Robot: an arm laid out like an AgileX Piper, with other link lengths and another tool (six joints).
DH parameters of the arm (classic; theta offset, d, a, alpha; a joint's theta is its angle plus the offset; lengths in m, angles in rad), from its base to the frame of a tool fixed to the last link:
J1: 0 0.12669 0 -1.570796
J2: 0.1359 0 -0.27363 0
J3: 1.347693 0 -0.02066 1.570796
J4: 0 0.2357 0 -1.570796
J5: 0 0 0 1.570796
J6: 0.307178 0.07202 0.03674 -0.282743
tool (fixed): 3.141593 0.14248 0 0
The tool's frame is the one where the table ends.
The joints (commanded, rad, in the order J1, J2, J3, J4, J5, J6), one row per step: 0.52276 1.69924 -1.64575 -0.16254 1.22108 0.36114; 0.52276 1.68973 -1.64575 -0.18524 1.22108 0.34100; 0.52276 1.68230 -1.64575 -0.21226 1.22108 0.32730; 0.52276 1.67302 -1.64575 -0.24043 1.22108 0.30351; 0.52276 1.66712 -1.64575 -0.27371 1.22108 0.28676; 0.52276 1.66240 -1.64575 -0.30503 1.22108 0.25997; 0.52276 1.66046 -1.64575 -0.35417 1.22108 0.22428; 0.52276 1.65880 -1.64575 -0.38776 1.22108 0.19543; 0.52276 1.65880 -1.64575 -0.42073 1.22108 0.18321
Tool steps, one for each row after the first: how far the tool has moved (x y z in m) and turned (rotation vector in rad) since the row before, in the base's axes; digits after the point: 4 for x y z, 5 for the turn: 0.0008 -0.0051 0.0028 -0.02314 -0.02053 0.01748; 0.0016 -0.0056 0.0022 -0.02552 -0.02035 0.01112; 0.0012 -0.0063 0.0028 -0.03034 -0.02240 0.01974; 0.0023 -0.0068 0.0019 -0.03362 -0.02156 0.01274; 0.0018 -0.0068 0.0014 -0.03766 -0.01886 0.02131; 0.0036 -0.0103 0.0008 -0.05945 -0.02397 0.02726; 0.0023 -0.0073 0.0009 -0.04325 -0.01549 0.02201; 0.0029 -0.0064 0.0008 -0.03504 -0.01498 0.00777
